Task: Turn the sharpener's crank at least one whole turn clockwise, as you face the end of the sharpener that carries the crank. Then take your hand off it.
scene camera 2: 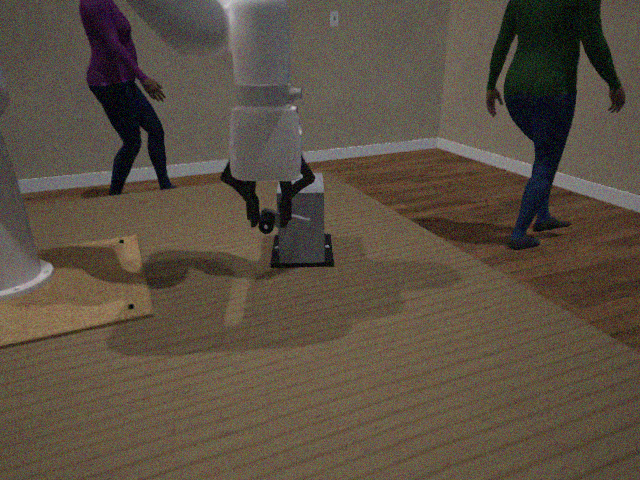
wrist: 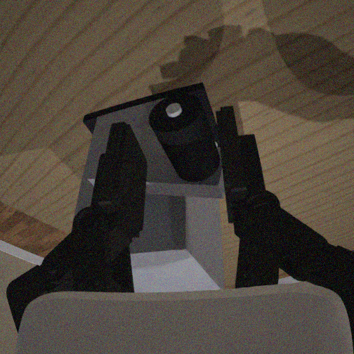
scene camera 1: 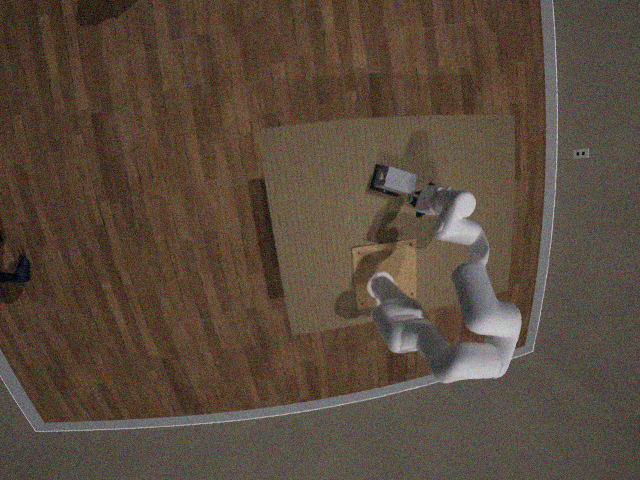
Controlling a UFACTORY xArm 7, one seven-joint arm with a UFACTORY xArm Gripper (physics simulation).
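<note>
The sharpener is a grey box on a black base, upright on the mat. Its crank's black knob sticks out at the end toward the arm. My gripper points down at that end and is partly open. Its fingers stand on either side of the knob, with a gap on the left and a very narrow one on the right in the wrist view; neither grips it. The crank's arm is mostly hidden behind the knob and fingers.
The arm's base stands on a wooden board beside the sharpener on the ribbed mat. A person in purple and a person in green stand beyond the mat.
</note>
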